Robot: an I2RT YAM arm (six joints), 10 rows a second.
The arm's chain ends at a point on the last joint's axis. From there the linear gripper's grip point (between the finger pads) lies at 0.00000 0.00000 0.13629 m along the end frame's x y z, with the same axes.
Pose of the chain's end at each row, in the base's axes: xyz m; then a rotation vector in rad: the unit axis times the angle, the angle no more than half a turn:
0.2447 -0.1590 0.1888 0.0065 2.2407 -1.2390
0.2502 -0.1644 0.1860 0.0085 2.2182 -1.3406
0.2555 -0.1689 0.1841 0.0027 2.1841 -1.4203
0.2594 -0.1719 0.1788 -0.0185 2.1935 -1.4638
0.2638 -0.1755 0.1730 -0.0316 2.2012 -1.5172
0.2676 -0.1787 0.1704 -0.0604 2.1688 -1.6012
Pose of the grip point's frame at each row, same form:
0.3099 -0.2651 0.1335 0.0065 2.2407 -1.2390
0.3107 -0.2764 0.1373 0.0085 2.2182 -1.3406
0.3137 -0.2848 0.1423 0.0027 2.1841 -1.4203
0.3152 -0.2894 0.1382 -0.0185 2.1935 -1.4638
0.3161 -0.2953 0.1344 -0.0316 2.2012 -1.5172
0.3182 -0.3012 0.1388 -0.0604 2.1688 -1.6012

